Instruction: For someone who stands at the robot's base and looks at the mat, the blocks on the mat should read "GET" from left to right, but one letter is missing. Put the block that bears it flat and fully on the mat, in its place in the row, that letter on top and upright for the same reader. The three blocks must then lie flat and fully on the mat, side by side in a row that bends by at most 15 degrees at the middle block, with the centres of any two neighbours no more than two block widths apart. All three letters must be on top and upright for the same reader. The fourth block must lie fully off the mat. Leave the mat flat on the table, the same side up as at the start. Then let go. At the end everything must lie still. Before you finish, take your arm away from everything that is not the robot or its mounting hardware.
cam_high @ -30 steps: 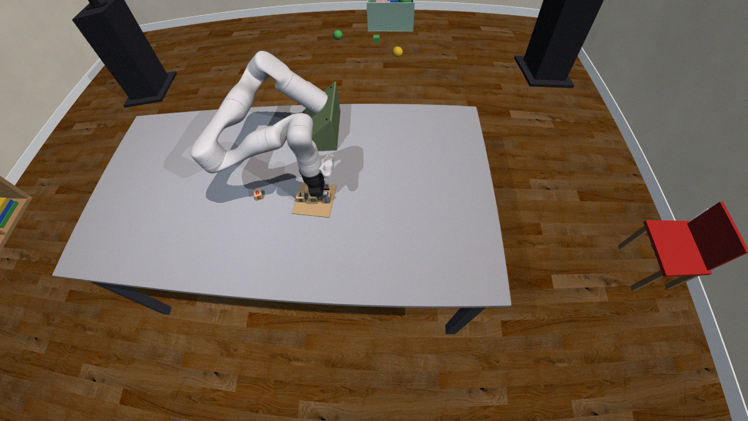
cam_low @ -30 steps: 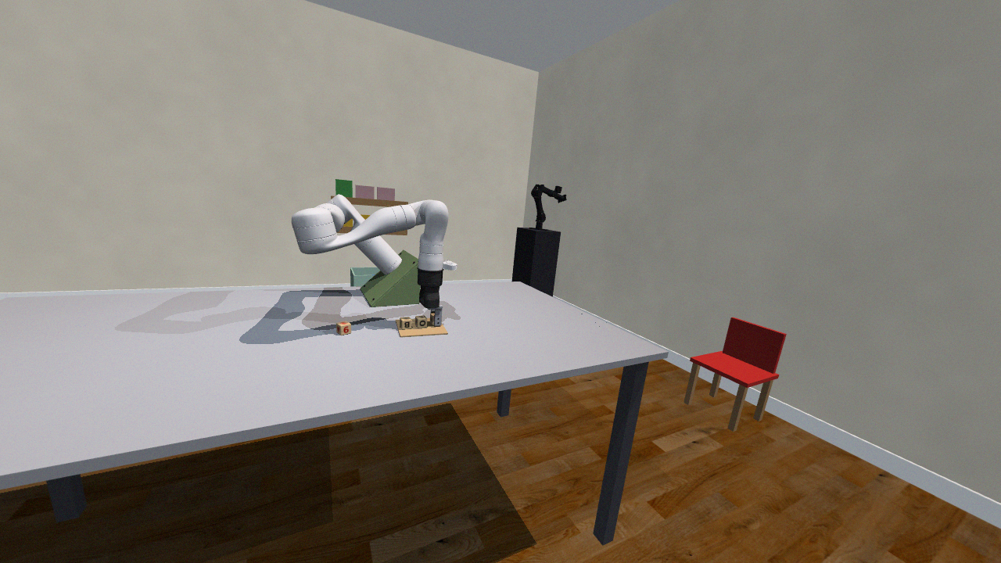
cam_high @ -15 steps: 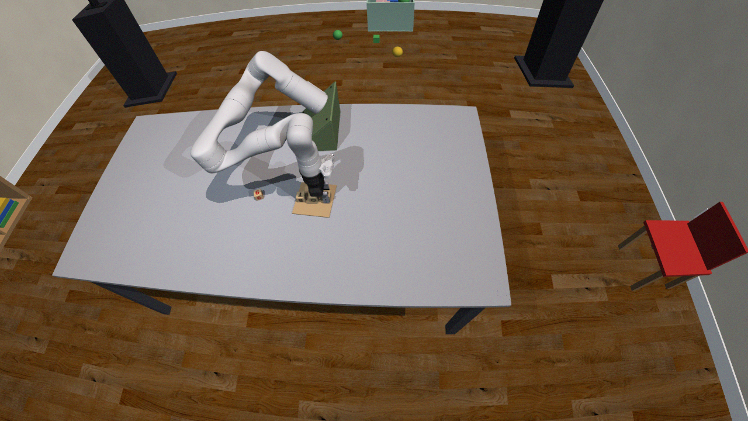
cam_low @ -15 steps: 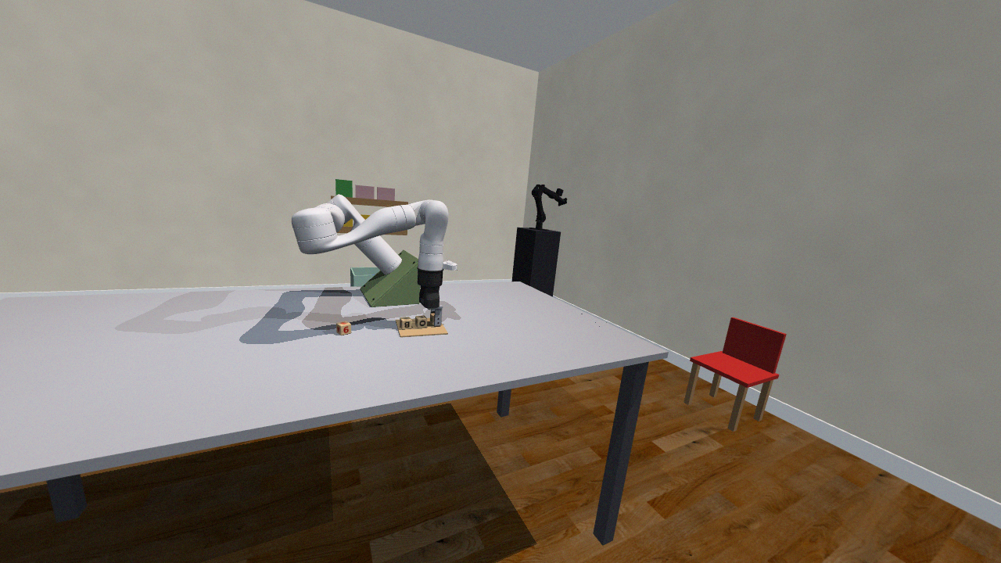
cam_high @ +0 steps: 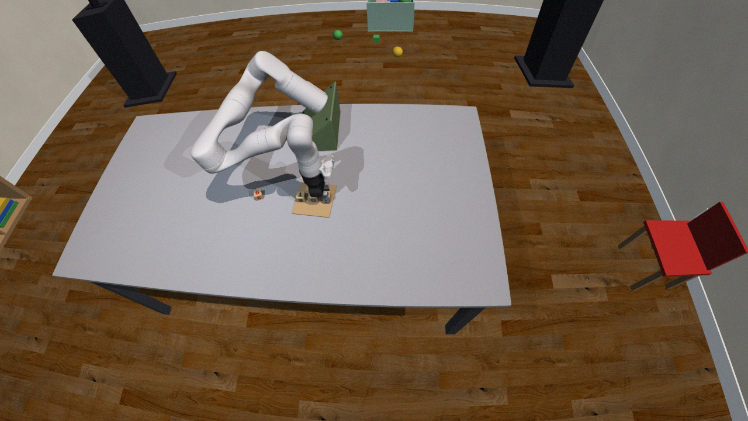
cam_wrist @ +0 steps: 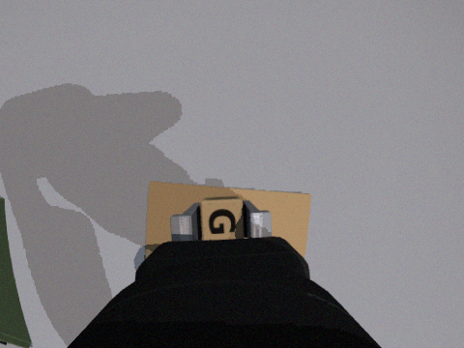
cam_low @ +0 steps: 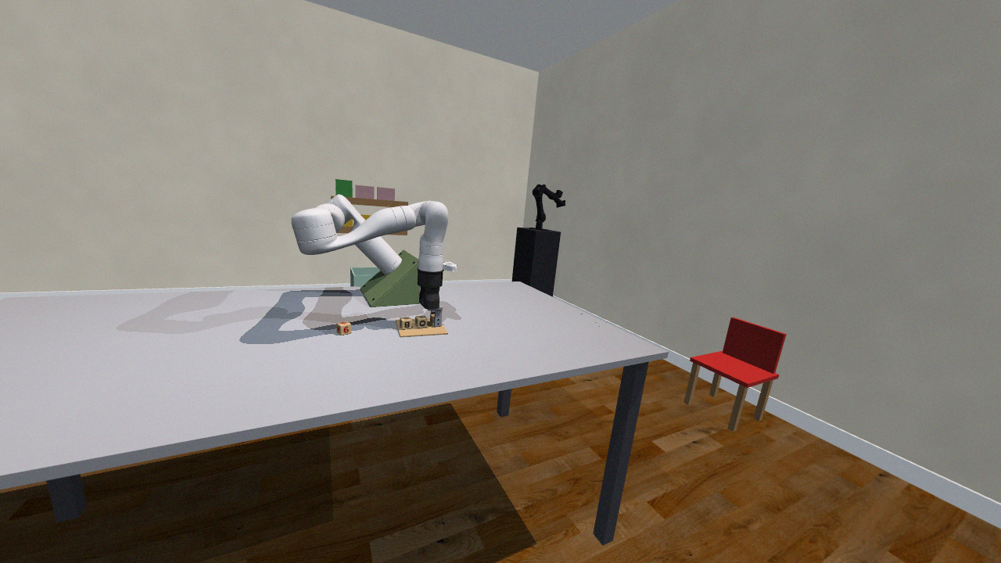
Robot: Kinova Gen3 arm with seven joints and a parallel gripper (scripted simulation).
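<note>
The G block is right at my hand. Round my hand: tan mat (50 mm to the right, 20 mm below).
</note>
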